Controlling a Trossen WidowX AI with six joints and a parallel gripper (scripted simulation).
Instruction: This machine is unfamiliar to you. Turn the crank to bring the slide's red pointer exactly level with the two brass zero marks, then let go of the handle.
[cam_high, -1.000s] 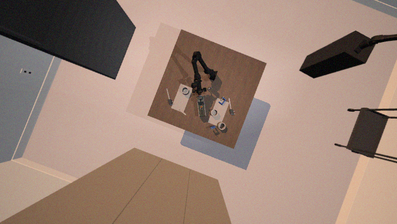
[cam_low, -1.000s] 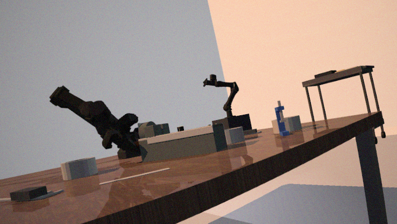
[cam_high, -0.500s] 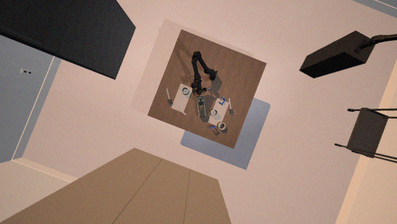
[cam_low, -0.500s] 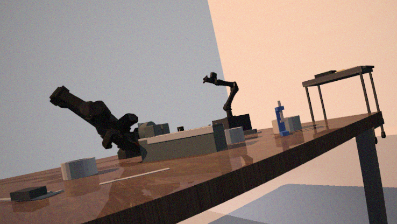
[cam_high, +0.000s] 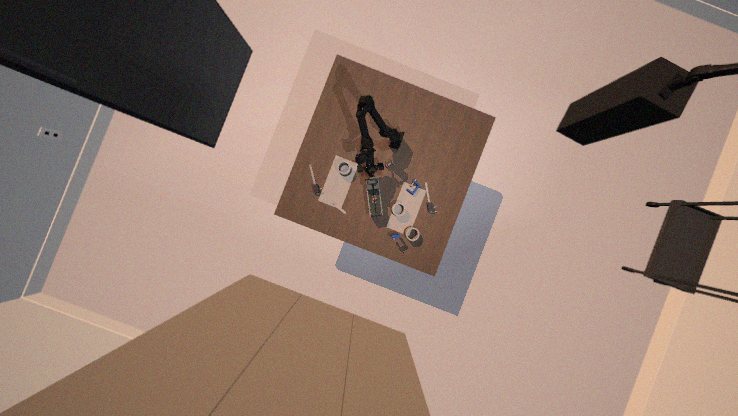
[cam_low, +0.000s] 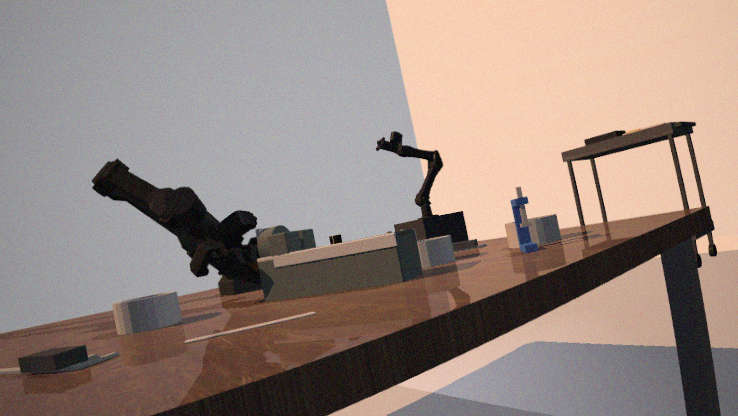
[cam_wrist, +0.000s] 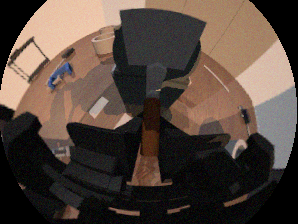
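My gripper tip is 20 mm past the crank handle, 10 mm to the left of it and 30 mm below it. Also, from my gripper tip: red pointer 130 mm ahead, 100 mm to the left, 50 mm above; thin white rod 310 mm ahead, 110 mm to the right, 30 mm below.
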